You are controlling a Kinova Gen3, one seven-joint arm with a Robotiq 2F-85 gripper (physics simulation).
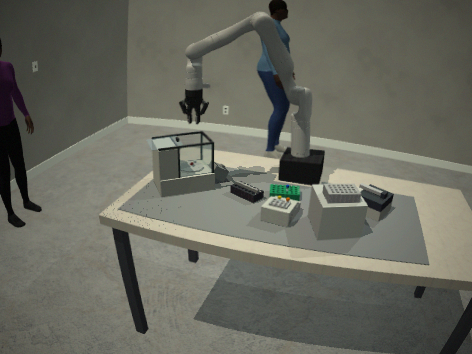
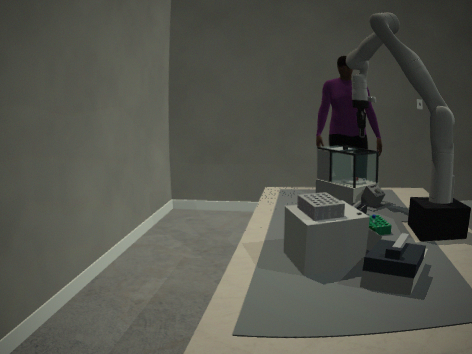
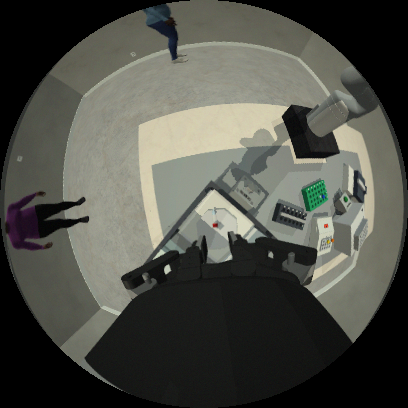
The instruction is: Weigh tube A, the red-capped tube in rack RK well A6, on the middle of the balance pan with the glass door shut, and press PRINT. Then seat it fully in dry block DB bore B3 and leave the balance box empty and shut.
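Frame: origin at the arm's base, x up, y back, z right, level; metres.
Where they show: gripper, fingertip midpoint: (image 1: 193, 123) (image 2: 361, 137) (image 3: 216, 240); arm's base, origin of the base link: (image 1: 300, 154) (image 2: 439, 201) (image 3: 315, 125).
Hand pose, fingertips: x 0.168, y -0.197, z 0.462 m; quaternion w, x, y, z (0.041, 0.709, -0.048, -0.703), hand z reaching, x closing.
Each offset is from my fingertips to the centre of the thing. "pt": to the spot under its first point.
Tube A's red cap (image 1: 192, 164) (image 3: 215, 225) shows inside the balance box @[dz +0.002, dx -0.163, dy -0.030 m] (image 1: 188, 185) (image 2: 332, 190), over the pan area; its clear body is hard to make out. My gripper (image 1: 194, 121) (image 2: 361, 135) (image 3: 216, 240) is partly open and empty, pointing down above the box's top frame, clear of it and of the tube. A glass panel with a dark knob @[pt dz +0.050, dx -0.051, dy -0.074 m] (image 1: 177, 139) lies at the left end of the box top; the top beside it looks open. Well labels are unreadable, so I cannot tell which block is DB or where bore B3 is.
A grey console @[pt dz -0.119, dx -0.220, dy +0.007 m] (image 1: 220, 172) (image 3: 249, 191) stands beside the balance. Right of it are a black rack @[dz -0.254, dx -0.246, dy -0.090 m] (image 1: 246, 191) (image 3: 290, 216), a green rack @[dz -0.410, dx -0.255, dy -0.053 m] (image 1: 285, 191) (image 3: 315, 195), a low white unit @[dz -0.410, dx -0.235, dy -0.225 m] (image 1: 279, 215), a tall white box @[dz -0.615, dx -0.185, dy -0.230 m] (image 1: 337, 220) (image 2: 325, 245) bearing a grey block, and a dark-topped unit @[dz -0.783, dx -0.219, dy -0.094 m] (image 2: 394, 259).
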